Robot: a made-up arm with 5 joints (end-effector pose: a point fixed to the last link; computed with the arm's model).
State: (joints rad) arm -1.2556 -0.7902 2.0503 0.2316 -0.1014
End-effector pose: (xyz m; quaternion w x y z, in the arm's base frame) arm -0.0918 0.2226 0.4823 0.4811 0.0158 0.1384 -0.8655
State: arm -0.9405 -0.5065 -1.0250 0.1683 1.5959
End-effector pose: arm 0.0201 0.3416 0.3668 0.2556 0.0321 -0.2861 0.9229
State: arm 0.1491 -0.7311 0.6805 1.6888 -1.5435
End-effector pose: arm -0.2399 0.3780 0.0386 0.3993 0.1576 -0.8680 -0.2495
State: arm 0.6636 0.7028 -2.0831 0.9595 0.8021
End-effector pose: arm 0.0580 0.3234 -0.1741 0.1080 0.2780 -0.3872 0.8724
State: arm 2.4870 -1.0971 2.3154 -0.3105 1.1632
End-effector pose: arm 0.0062 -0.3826 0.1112 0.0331 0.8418 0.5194 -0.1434
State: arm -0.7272 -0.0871 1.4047 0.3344 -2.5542
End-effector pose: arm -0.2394 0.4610 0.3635 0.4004 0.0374 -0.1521 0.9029
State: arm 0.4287 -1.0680 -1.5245 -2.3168 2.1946
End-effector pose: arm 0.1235 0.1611 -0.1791 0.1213 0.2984 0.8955 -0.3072
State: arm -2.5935 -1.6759 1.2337 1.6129 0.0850
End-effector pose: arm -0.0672 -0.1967 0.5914 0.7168 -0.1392 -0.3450 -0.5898
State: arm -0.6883 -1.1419 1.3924 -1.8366 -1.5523
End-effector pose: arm -0.2180 0.2711 0.0208 0.0439 -0.0753 0.6359 -0.7669
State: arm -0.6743 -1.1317 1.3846 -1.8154 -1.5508
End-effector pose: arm -0.2171 0.2678 0.0190 0.0469 -0.0781 0.6261 -0.7744
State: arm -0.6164 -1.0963 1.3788 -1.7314 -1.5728
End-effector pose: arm -0.2158 0.2586 0.0126 0.0422 -0.0863 0.5829 -0.8068
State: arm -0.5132 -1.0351 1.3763 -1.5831 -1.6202
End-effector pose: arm -0.2144 0.2454 0.0034 0.0269 -0.0968 0.5014 -0.8594
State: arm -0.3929 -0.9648 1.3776 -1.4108 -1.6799
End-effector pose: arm -0.2137 0.2344 -0.0051 0.0032 -0.1027 0.4004 -0.9106
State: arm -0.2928 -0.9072 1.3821 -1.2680 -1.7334
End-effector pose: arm -0.2142 0.2293 -0.0116 0.0213 0.1018 -0.3123 0.9443
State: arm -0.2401 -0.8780 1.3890 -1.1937 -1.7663
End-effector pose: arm -0.2155 0.2288 -0.0156 0.0384 0.0983 -0.2649 0.9585
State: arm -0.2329 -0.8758 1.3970 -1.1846 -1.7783
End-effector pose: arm -0.2169 0.2305 -0.0166 0.0467 0.0960 -0.2580 0.9602
